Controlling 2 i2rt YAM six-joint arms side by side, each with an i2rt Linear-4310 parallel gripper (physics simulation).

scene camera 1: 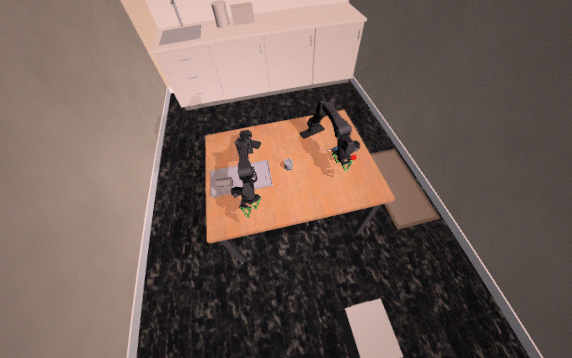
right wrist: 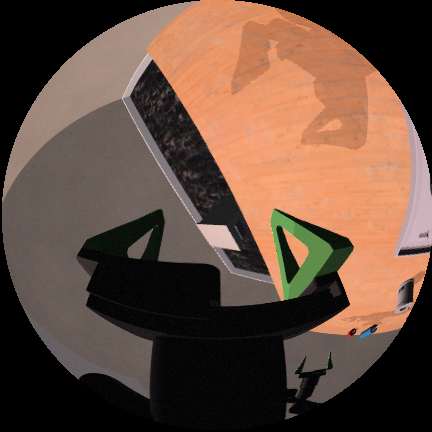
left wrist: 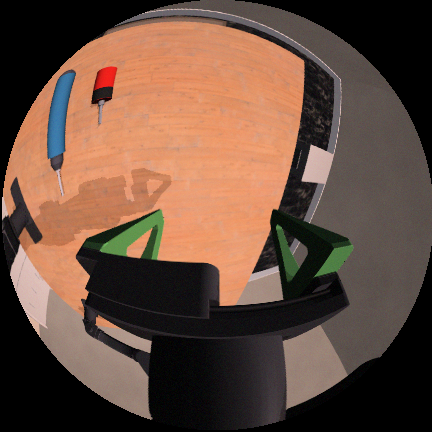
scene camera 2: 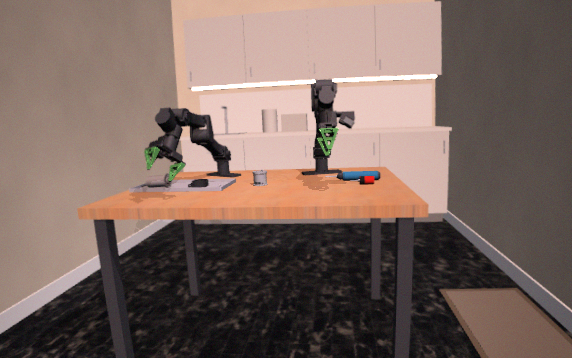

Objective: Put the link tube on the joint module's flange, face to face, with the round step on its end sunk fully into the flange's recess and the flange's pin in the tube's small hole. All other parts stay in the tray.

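Seen in the pictures: left gripper, fingertip midpoint: [scene camera 1: 341, 167] [right wrist: 317, 354] [left wrist: 216, 214] [scene camera 2: 328, 152]; right gripper, fingertip midpoint: [scene camera 1: 252, 213] [right wrist: 217, 214] [scene camera 2: 159, 175]; left arm's base, link origin: [scene camera 1: 312, 131] [left wrist: 23, 211] [scene camera 2: 321, 173]; right arm's base, link origin: [scene camera 2: 223, 175].
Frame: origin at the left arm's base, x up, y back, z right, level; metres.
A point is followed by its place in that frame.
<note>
The link tube, a grey cylinder [scene camera 1: 223, 183] @(x 0.048, y -0.148, z 0.789 m) [scene camera 2: 159, 181] @(x 0.036, y -0.162, z 0.772 m), lies on its side at the left end of the tray [scene camera 1: 270, 175] @(x 0.014, y -0.224, z 0.481 m) [scene camera 2: 220, 187] @(x 0.014, y -0.299, z 0.503 m) [right wrist: 417, 220]. The joint module, a short grey cylinder [scene camera 1: 288, 164] @(x 0.062, y -0.236, z 0.343 m) [scene camera 2: 260, 178] @(x 0.032, y -0.246, z 0.333 m) [right wrist: 405, 296], stands upright on the table, right of the tray in both scene views. Its recess and pin are too small to make out. My right gripper [scene camera 1: 251, 207] @(x 0.101, y -0.468, z 0.708 m) [scene camera 2: 161, 172] @(x 0.101, y -0.468, z 0.708 m) [right wrist: 217, 214] @(x 0.101, y -0.468, z 0.708 m) is open and empty, above the table past the tray's near edge. My left gripper [scene camera 1: 342, 162] @(x 0.148, y -0.481, z 0.096 m) [scene camera 2: 327, 145] @(x 0.148, y -0.481, z 0.096 m) [left wrist: 216, 214] @(x 0.148, y -0.481, z 0.096 m) is open and empty, raised above the table at the right.
A black part [scene camera 2: 199, 183] @(x 0.023, y -0.214, z 0.594 m) lies in the tray. A blue-handled screwdriver [scene camera 1: 334, 149] @(x 0.034, y -0.265, z -0.023 m) [scene camera 2: 361, 175] @(x 0.025, y -0.302, z -0.100 m) [left wrist: 59, 120] @(x 0.031, y -0.294, z -0.079 m) [right wrist: 368, 331] @(x 0.031, y -0.282, z -0.042 m) and a short red screwdriver [scene camera 1: 353, 157] @(x 0.030, y -0.392, z -0.097 m) [scene camera 2: 367, 180] @(x 0.019, y -0.397, z -0.090 m) [left wrist: 105, 82] @(x 0.031, y -0.389, z -0.088 m) [right wrist: 352, 332] @(x 0.023, y -0.373, z -0.065 m) lie on the table at the right of the scene views.
</note>
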